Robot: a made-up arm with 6 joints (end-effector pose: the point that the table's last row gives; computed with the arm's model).
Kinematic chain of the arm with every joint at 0, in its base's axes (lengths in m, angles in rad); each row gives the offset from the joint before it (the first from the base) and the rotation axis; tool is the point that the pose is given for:
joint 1: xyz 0 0 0.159 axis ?
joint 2: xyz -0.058 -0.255 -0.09 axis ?
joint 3: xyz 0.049 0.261 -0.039 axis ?
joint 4: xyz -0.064 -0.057 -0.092 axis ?
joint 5: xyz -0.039 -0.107 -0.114 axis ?
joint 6: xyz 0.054 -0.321 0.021 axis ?
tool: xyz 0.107 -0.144 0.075
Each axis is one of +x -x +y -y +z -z.
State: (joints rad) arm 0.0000 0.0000 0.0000 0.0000 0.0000 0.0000
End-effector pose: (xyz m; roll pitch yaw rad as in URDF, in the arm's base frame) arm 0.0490 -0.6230 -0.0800 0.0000 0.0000 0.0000
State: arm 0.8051 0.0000 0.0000 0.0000 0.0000 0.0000
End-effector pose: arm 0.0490 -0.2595 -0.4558 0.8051 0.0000 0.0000
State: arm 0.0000 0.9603 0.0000 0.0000 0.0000 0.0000
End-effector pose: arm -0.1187 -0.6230 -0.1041 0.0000 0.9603 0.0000
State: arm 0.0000 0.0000 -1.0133 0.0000 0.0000 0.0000
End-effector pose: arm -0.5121 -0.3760 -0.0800 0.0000 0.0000 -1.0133
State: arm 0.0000 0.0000 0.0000 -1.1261 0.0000 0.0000
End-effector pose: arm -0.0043 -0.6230 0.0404 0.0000 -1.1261 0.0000
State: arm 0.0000 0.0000 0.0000 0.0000 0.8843 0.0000
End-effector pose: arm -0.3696 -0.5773 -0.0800 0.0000 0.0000 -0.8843
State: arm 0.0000 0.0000 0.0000 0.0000 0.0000 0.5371
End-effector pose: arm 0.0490 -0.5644 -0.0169 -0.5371 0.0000 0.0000
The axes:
joint 1: +x
joint 2: +y
joint 3: +z
joint 4: +y
joint 5: -z
joint 6: -x

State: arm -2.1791 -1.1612 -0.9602 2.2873 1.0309 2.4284
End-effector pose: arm -0.1539 -0.1976 0.5163 2.9702 -0.8252 -1.5728
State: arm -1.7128 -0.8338 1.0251 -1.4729 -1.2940 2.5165
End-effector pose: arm -0.0027 0.0022 0.1624 -2.4492 0.4757 -2.5638
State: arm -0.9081 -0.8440 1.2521 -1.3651 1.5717 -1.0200
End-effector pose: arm 0.6710 -0.2578 0.0711 1.4097 -0.7524 0.5253
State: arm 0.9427 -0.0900 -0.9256 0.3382 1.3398 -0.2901
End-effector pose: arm -0.6651 0.2439 0.1905 -0.7775 0.7642 -2.6559
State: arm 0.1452 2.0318 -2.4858 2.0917 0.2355 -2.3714
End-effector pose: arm -0.1112 0.5646 0.1681 1.6824 -0.2289 2.6590
